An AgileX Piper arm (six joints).
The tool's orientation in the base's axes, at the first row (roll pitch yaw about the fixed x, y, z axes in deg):
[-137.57, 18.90, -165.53]
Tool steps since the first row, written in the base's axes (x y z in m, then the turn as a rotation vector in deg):
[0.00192, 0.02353, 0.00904, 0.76, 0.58, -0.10]
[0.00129, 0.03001, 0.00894, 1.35, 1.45, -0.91]
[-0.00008, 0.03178, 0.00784, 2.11, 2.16, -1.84]
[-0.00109, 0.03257, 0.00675, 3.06, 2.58, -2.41]
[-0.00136, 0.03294, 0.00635, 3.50, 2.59, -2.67]
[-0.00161, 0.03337, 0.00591, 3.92, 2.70, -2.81]
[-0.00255, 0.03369, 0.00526, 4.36, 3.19, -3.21]
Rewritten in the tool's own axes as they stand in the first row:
[-0.01025, 0.01238, -0.01951, -0.80, 0.53, 0.03]
[-0.01117, 0.01742, -0.02354, -1.28, 1.73, 0.31]
[-0.00998, 0.01944, -0.02437, -1.85, 2.89, 0.85]
[-0.00889, 0.02072, -0.02448, -2.63, 3.61, 1.38]
[-0.00860, 0.02125, -0.02453, -2.95, 3.79, 1.73]
[-0.00833, 0.02186, -0.02458, -3.32, 3.98, 1.93]
[-0.00733, 0.02249, -0.02469, -3.71, 4.62, 2.09]

